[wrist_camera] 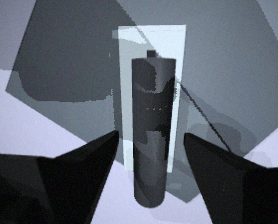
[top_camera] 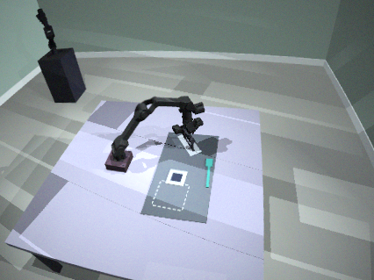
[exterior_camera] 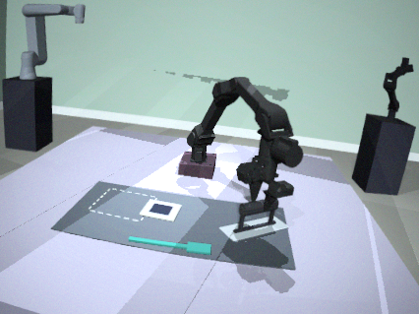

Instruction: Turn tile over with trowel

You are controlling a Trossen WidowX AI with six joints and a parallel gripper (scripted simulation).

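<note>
Now: the trowel 3 cm below my gripper tip, 2 cm to the right of it and 1 cm ahead of it. The rest, counted from my gripper tip: tile 28 cm to the right, 7 cm below, 4 cm behind; dark mat 22 cm to the right, 9 cm below; teal flat tool 21 cm to the right, 14 cm ahead, 7 cm below.
</note>
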